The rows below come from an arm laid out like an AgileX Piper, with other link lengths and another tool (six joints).
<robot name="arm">
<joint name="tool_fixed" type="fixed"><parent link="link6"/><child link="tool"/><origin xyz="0.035 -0.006 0.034" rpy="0 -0.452 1.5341"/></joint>
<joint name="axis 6" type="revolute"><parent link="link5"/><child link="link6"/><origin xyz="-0.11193 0 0" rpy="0 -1.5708 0"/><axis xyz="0 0 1"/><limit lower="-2.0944" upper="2.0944"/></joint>
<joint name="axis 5" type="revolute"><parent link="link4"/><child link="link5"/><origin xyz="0 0 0" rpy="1.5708 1.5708 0"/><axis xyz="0 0 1"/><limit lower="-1.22" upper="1.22"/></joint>
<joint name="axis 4" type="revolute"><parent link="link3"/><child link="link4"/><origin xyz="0.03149 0.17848 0" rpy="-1.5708 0 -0.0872"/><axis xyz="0 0 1"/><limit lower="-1.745" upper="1.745"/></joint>
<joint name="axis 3" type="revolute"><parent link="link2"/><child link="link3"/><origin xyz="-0.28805 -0.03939 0" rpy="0 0 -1.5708"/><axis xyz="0 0 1"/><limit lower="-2.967" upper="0"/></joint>
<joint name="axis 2" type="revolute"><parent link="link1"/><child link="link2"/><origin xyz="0 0 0" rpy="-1.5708 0 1.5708"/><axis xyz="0 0 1"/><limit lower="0" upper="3.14"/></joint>
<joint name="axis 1" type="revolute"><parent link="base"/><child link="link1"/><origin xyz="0 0 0.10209" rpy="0 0 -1.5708"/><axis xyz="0 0 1"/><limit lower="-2.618" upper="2.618"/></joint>
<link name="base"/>
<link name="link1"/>
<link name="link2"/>
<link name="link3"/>
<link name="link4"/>
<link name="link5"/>
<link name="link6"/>
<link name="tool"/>
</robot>
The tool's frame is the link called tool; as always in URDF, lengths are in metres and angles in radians.
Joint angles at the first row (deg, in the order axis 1, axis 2, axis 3, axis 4, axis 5, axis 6):
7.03, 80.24, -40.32, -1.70, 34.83, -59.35
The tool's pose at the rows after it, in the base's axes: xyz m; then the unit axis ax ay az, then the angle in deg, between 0 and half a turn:
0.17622, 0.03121, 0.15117, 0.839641, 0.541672, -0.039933, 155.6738
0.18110, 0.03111, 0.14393, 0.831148, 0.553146, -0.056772, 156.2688
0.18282, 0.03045, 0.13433, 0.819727, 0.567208, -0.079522, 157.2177
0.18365, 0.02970, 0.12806, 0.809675, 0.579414, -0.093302, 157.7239
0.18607, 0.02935, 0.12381, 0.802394, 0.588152, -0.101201, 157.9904
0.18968, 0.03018, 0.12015, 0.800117, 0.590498, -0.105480, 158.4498
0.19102, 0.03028, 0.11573, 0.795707, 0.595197, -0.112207, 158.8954
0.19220, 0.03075, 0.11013, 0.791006, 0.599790, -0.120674, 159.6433
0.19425, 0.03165, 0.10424, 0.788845, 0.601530, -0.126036, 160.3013
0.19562, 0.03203, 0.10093, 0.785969, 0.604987, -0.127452, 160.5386
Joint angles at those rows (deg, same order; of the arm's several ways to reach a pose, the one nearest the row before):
7.03, 83.34, -42.57, -1.70, 34.72, -59.35
7.03, 86.21, -43.22, -1.70, 34.72, -60.55
7.03, 89.21, -43.27, -1.70, 34.82, -62.01
7.03, 91.13, -43.27, -1.70, 34.82, -63.43
7.03, 92.71, -43.65, -1.70, 34.77, -64.51
7.03, 94.20, -44.21, -1.36, 34.54, -64.96
7.03, 95.56, -44.28, -1.21, 34.27, -65.59
7.03, 97.23, -44.33, -0.81, 33.97, -66.35
7.03, 98.90, -44.33, -0.33, 33.20, -66.81
7.03, 99.82, -44.33, 0.00, 32.64, -67.51

